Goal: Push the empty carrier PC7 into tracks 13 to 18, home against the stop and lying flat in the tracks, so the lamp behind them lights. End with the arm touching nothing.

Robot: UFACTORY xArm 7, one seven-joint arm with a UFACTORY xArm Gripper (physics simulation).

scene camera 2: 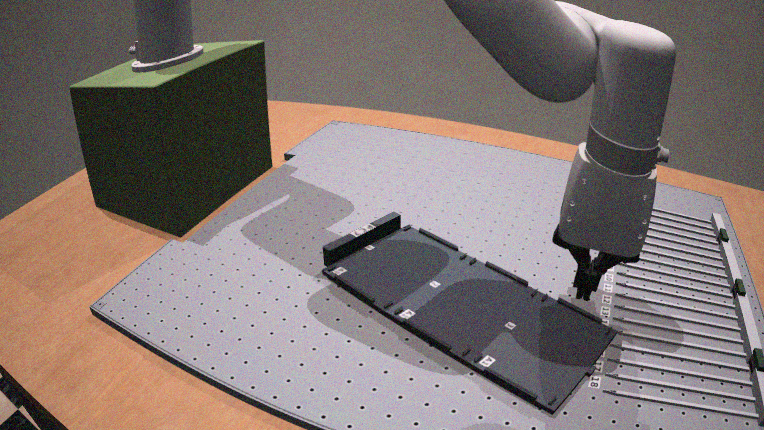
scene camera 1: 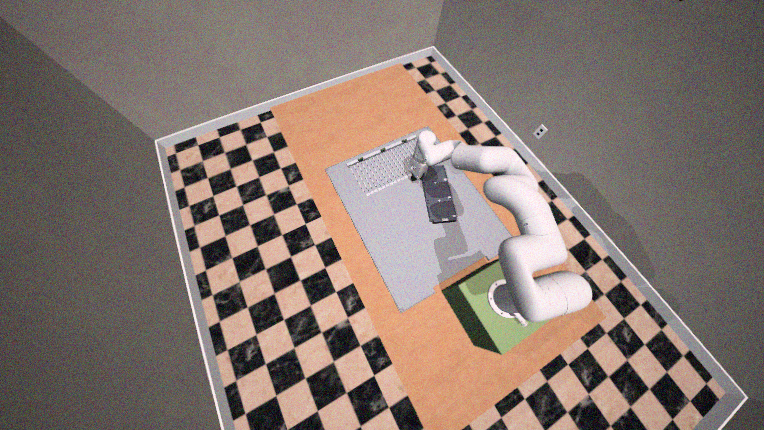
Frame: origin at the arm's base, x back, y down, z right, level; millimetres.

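Where they show: gripper, fingertip midpoint: (scene camera 2: 582,292) (scene camera 1: 413,179); arm's base at its link origin: (scene camera 2: 167,60) (scene camera 1: 505,298).
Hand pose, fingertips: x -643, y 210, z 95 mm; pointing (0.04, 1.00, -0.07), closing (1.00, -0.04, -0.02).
Note:
Each offset is from my fingertips to the top centre of the thing. "pt": to the spot under its first point. Level surfaces: height alone.
The dark carrier PC7 {dy -25, dx +127, dz +59 mm} (scene camera 1: 441,209) (scene camera 2: 459,312) lies askew on the grey perforated board, with its raised end block away from the tracks. In scene camera 2 its leading end is at the track mouths, turned at an angle to the rails. One corner reaches the rail ends; the other is outside them, near label 18. The tracks {pt dy +2, dx -120, dz +153 mm} (scene camera 2: 678,404) run to a pale stop bar {pt dy -11, dx -236, dz -124 mm} (scene camera 2: 729,256). My gripper (scene camera 1: 413,178) (scene camera 2: 583,296) is shut and empty, its tips low beside the carrier's long edge near the leading end. Contact with that edge cannot be told.
Dark green lamp blocks {pt dy -15, dx -228, dz -43 mm} (scene camera 2: 738,286) sit on the stop bar and look unlit. The grey board {dy +5 mm} (scene camera 1: 384,235) (scene camera 2: 213,331) lies on the wooden table {dy +18 mm} (scene camera 1: 342,106) (scene camera 2: 42,256). The green base block (scene camera 1: 505,336) (scene camera 2: 176,144) carries the arm, which reaches over the board's side.

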